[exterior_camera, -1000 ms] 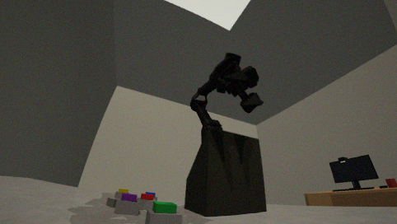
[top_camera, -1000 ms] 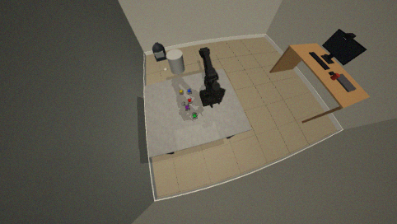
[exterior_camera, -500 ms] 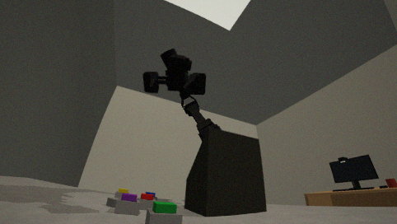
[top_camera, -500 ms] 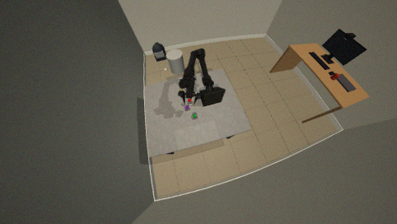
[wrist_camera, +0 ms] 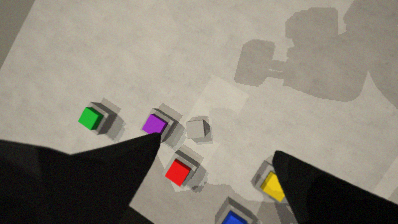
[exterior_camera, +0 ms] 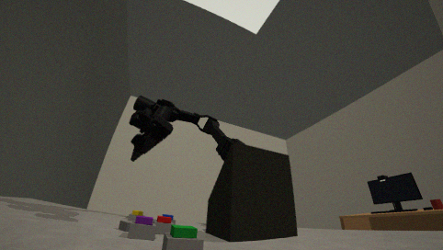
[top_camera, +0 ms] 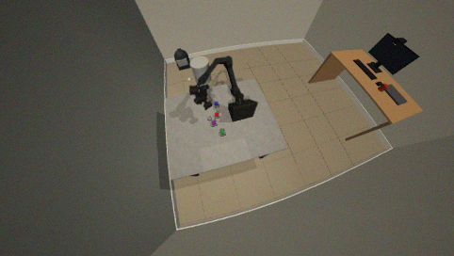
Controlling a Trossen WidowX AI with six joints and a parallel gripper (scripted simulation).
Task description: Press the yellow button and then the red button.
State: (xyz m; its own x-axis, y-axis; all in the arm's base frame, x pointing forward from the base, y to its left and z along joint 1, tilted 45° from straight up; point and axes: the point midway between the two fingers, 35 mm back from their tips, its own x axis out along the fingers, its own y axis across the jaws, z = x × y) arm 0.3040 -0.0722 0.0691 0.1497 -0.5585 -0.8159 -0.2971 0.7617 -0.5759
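Now: the yellow button 4 cm behind my gripper tip, 13 cm to the right of it and 15 cm below it. Round my gripper tip: purple button 5 cm behind, 10 cm to the left, 15 cm below; red button 10 cm behind, 3 cm to the left, 15 cm below; grey block 2 cm behind, 3 cm to the left, 17 cm below.
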